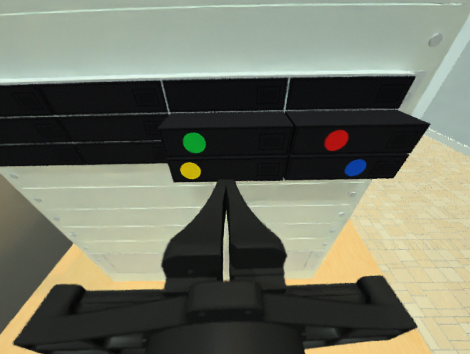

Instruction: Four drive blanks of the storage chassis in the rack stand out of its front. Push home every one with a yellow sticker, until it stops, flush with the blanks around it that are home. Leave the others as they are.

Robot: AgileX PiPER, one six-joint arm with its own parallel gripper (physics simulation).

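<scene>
Four black drive blanks stand out of the chassis front, two over two. The blank with the yellow sticker [230, 170] is lower left of these, directly under the blank with the green sticker [232, 142]. The blank with the red sticker [370, 140] is upper right, and the blank with the blue sticker [325, 168] is below it. My gripper [226, 189] is shut and empty. Its fingertips show at the lower edge of the yellow-stickered blank, near its middle; whether they touch it cannot be told.
Black blanks sitting further back lie in the row above [225, 95] and in the columns to the left [105, 127]. Pale rack panels [200, 45] stretch above and below the chassis. A dark surface [25, 240] stands at the left, and a tiled floor [415, 210] shows at the right.
</scene>
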